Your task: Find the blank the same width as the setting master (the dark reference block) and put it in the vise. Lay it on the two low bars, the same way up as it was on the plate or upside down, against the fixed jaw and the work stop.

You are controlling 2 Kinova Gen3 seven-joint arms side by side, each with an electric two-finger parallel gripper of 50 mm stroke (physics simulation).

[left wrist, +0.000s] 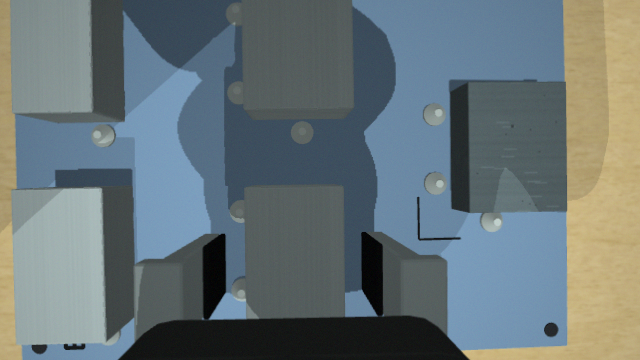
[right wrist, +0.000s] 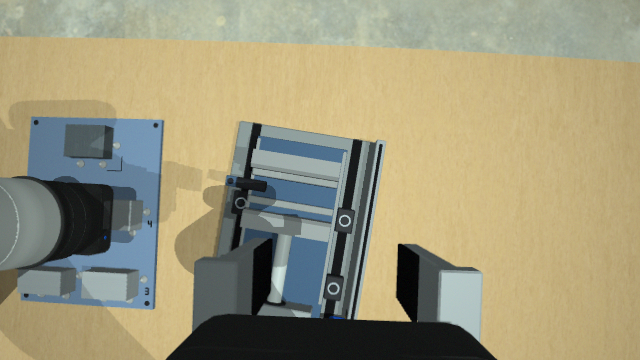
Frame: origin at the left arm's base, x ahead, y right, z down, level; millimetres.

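Seen in the pictures: left gripper, fingertip midpoint: [left wrist: 294, 262] [right wrist: 102, 215]; right gripper, fingertip midpoint: [right wrist: 334, 268].
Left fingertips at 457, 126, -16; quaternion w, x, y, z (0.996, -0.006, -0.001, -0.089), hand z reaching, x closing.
Observation:
Pixels of each thing's top centre, then the offset from my left fingertips to it, as dx, dy, dz. Level surfaces: height alone.
- setting master at its top centre: [left wrist: 518, 146] [right wrist: 84, 140] +85, -59, +20
- blue plate at its top centre: [left wrist: 297, 151] [right wrist: 89, 211] -6, -43, +45
- vise at its top centre: [right wrist: 284, 254] +13, +238, -46
- black stop rod at its top centre: [right wrist: 250, 184] +80, +183, -43
- wooden table at its surface level: dz +53
The setting master [left wrist: 509, 147] [right wrist: 86, 141], a dark grey block, sits on the blue plate [left wrist: 510, 290] [right wrist: 145, 175] against pegs. Four lighter grey blanks stand on the plate: one near the fingers [left wrist: 295, 250], one behind it [left wrist: 298, 55], and two at the left of the left wrist view [left wrist: 55, 60] [left wrist: 60, 265]. My left gripper [left wrist: 294, 262] is open, its fingers either side of the near middle blank, with a gap on both sides. The vise [right wrist: 370, 200], with its low bars and jaws, stands beside the plate. My right gripper [right wrist: 334, 268] is open and empty, above the vise's near end.
Short pegs [left wrist: 434, 114] [left wrist: 302, 132] stand on the plate between the blocks. The left arm [right wrist: 55, 220] reaches over the plate in the right wrist view. A black stop rod [right wrist: 250, 184] points inward from the vise's left rail. The wooden table [right wrist: 475, 150] ends at a far edge.

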